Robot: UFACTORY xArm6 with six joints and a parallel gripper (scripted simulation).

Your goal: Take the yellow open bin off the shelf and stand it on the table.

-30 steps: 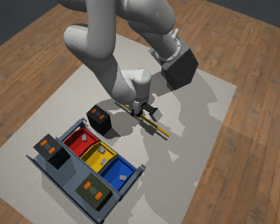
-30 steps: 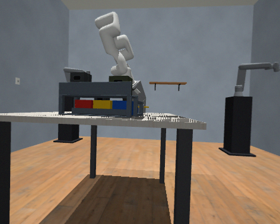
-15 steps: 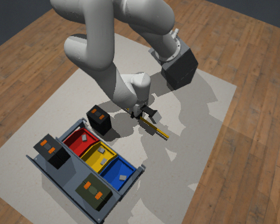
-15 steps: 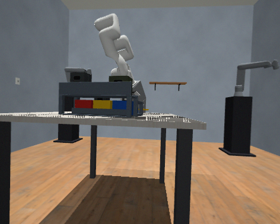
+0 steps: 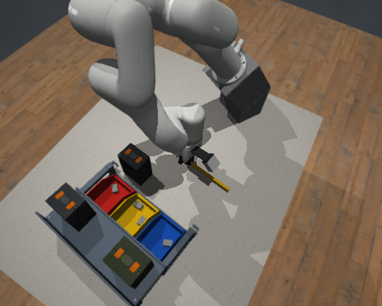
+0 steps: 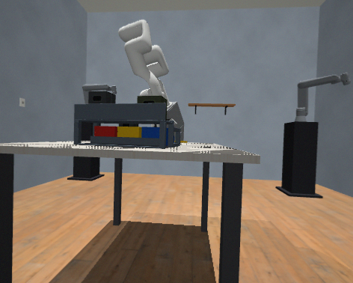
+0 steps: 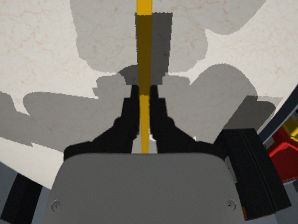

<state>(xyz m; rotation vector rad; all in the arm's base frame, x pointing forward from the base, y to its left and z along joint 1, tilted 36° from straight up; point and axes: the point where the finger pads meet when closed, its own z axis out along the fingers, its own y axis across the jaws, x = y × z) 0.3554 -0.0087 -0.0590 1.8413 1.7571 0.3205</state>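
Now: the yellow open bin 300 mm ahead of my hand, 40 mm to the right of it and 10 mm above it. The rest, counted from my hand: thin yellow bar: 20 mm below; then red bin: 290 mm ahead, 150 mm to the right, 10 mm above; then blue bin: 320 mm ahead, 70 mm to the left, 10 mm above.
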